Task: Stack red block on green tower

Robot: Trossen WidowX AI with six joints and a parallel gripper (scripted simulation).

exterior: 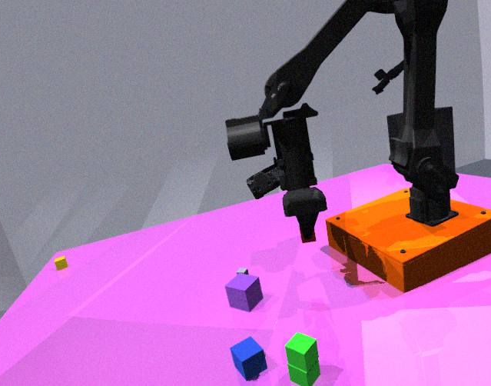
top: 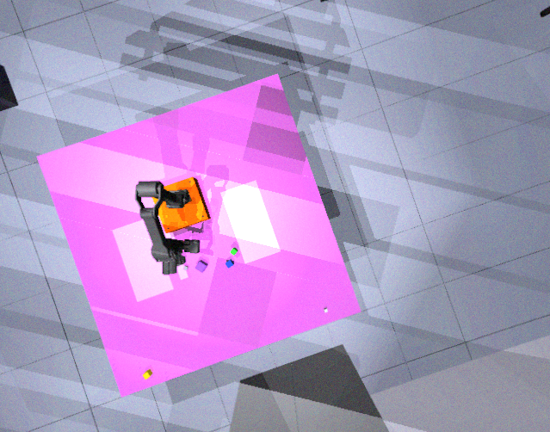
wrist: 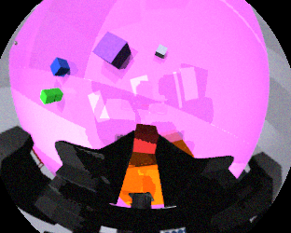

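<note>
Now: gripper tip 17 cm short of the blue cube, 16 cm to the right of it and 6 cm above it. Round my gripper tip: red block: right at my gripper tip; then grey cube: 12 cm ahead, 6 cm to the right, 7 cm below; then purple cube: 14 cm ahead, 2 cm to the left, 5 cm below.
</note>
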